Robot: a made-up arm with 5 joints.
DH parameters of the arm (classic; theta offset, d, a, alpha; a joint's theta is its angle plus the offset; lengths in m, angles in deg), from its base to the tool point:
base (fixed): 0 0.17 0 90
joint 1: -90 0.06 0.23 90
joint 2: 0 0.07 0.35 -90
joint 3: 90 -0.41 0.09 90
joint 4: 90 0.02 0.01 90
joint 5: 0 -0.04 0.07 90
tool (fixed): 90 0.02 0 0
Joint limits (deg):
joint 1: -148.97..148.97
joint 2: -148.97..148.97
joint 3: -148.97..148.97
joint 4: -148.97..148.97
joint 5: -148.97..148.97
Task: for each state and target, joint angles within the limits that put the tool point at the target. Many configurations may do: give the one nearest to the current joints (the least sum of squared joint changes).
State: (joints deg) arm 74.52 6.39 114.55 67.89 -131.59
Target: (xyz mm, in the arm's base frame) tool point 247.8 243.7 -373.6
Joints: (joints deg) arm 35.12 24.97 103.37 111.08 -145.47
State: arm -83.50 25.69 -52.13 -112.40 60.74
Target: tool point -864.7 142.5 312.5
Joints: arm -95.84 21.06 -63.50 -128.70 54.40
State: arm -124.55 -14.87 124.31 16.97 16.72
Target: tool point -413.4 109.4 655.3
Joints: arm -132.70 25.44 122.53 -2.11 20.97
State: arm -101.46 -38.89 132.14 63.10 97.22
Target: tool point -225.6 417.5 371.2
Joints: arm -122.71 -24.00 143.66 39.23 86.04
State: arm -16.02 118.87 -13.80 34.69 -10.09
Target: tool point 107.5 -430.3 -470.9
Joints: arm 15.93 91.39 -13.03 73.28 8.36
